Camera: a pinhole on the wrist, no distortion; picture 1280 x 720 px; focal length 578.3 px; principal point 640.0 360.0 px. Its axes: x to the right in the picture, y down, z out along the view. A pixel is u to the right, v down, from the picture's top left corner.
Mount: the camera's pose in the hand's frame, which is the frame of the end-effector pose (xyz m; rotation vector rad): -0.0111 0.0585 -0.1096 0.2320 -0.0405 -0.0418
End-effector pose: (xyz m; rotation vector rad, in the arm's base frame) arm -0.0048 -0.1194 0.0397 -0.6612 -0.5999 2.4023
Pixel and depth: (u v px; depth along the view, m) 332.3 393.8 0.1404
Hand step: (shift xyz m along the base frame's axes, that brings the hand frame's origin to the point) 0.0354 -0.0919 0.0288
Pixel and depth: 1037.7 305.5 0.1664
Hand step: -0.0980 0.0456 0.0109
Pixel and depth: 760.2 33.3 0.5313
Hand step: -0.0968 0.2157 0.4412
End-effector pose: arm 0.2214 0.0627 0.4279 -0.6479 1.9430 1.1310
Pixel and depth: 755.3 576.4 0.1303
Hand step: -0.0505 0.0608 0.0184
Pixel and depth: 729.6 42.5 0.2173
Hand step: 0.1034 0.0144 -0.0818
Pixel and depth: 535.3 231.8 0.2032
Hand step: 0.0836 0.0553 0.0109
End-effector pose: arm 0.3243 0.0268 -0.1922 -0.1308 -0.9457 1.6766
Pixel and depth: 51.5 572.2 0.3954
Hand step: -0.1099 -0.5191 -0.0460
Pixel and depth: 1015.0 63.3 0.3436
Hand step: -0.0134 0.0698 0.3291
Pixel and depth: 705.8 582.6 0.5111
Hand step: -0.3450 -0.1992 0.2197
